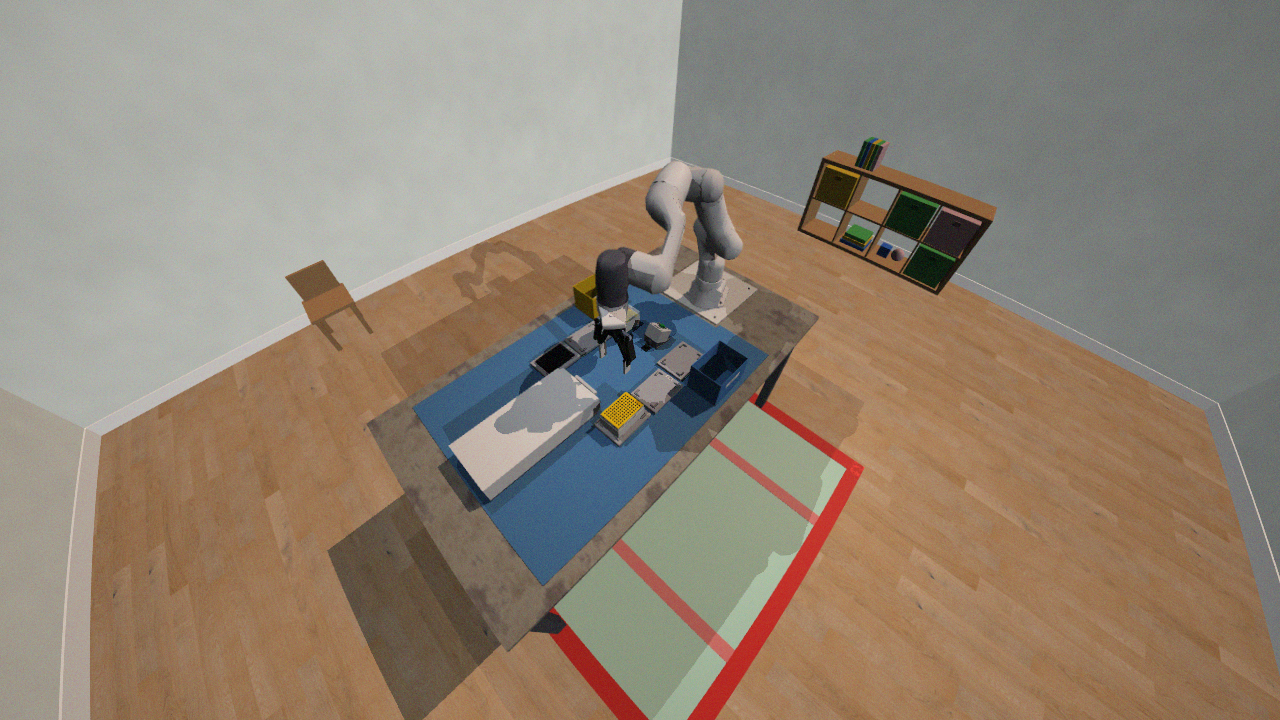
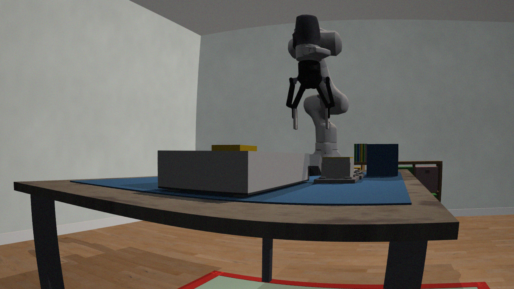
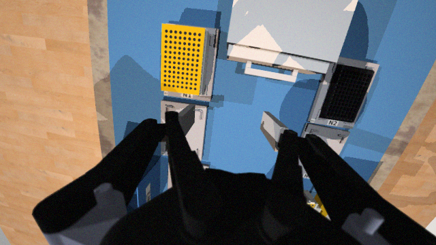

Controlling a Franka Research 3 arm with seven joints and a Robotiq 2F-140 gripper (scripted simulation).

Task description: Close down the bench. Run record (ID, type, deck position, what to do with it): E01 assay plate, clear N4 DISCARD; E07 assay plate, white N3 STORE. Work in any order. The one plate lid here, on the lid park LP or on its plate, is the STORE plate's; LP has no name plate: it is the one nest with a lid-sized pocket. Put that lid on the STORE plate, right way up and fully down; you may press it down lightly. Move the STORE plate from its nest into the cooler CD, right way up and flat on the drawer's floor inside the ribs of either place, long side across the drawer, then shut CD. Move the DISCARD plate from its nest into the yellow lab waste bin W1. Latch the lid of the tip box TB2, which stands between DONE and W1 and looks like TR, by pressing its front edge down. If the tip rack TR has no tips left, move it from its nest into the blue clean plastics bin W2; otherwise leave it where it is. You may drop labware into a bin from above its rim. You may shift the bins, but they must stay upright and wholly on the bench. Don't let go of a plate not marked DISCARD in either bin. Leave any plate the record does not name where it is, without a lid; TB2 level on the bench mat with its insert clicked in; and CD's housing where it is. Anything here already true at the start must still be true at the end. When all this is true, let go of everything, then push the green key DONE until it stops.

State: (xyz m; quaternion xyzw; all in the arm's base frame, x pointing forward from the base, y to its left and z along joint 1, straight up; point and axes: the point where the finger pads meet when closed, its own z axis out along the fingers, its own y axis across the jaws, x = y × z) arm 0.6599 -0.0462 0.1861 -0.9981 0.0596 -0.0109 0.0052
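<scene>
The tip rack TR is 13 cm below my hand, 8 cm to the left of it and 8 cm ahead of it. Round my hand: nest N3: 18 cm below, 12 cm to the left, 8 cm behind; plate lid: 16 cm below, 16 cm ahead, 11 cm to the right; white plate: 16 cm below, 16 cm ahead, 11 cm to the right.
</scene>
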